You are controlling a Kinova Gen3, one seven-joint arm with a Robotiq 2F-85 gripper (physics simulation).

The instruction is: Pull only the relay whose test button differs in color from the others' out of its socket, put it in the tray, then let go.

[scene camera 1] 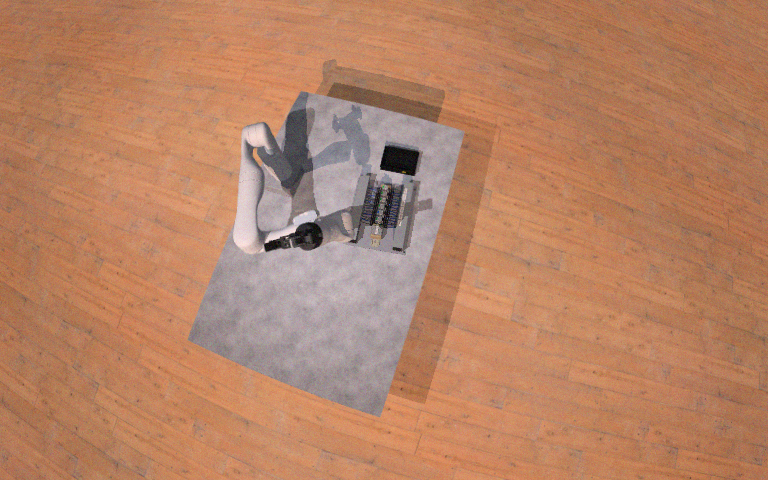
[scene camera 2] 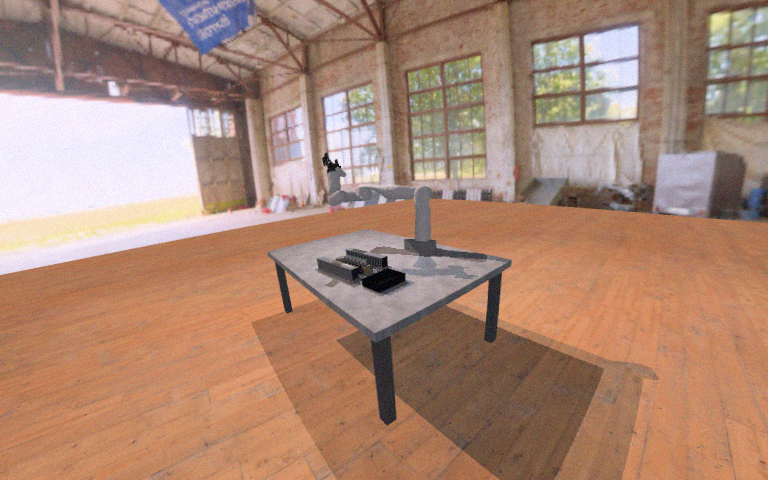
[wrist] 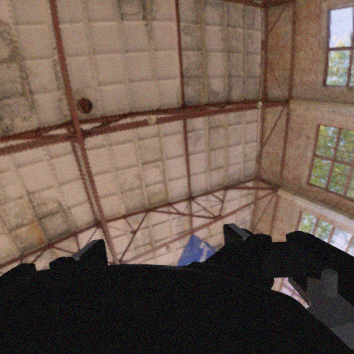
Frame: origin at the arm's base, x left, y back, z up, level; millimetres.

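Where they show: gripper, fingertip midpoint: (scene camera 1: 276,245) (scene camera 2: 331,156) (wrist: 164,245); arm's base at its link origin: (scene camera 1: 282,172) (scene camera 2: 422,240).
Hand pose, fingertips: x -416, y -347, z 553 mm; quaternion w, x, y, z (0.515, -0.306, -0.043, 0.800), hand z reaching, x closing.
Note:
Each offset is from my fingertips to the centre of the thing. "*": to the spot under its first point. Level surfaces: height alone.
The relays {dx +417, dy -130, dz -566 mm} (scene camera 1: 383,204) stand in a narrow row of sockets in the middle of the grey panel {dx +372, dy -136, dz -609 mm} (scene camera 1: 387,242). They are too small to tell their test buttons' colors or which one differs. The black tray {* dx +669, dy -132, dz -610 mm} (scene camera 1: 399,158) (scene camera 2: 378,284) lies on the table at one end of the panel; its inside is dark. My gripper (scene camera 1: 272,245) (scene camera 2: 325,159) (wrist: 164,245) is open and empty. It is raised high above the table, points upward, and is well away from the panel and the tray. The wrist view shows the roof between the fingers; relays and tray do not show there.
Two long grey ducts {dx +384, dy -233, dz -581 mm} (scene camera 1: 403,234) (scene camera 2: 338,268) flank the relay row as raised walls, with dark and blue wiring beside the sockets. A small yellow mark shows at the tray's edge. The arm's base (scene camera 2: 419,245) stands on the grey table {dz -614 mm} (scene camera 1: 317,316) (scene camera 2: 317,283).

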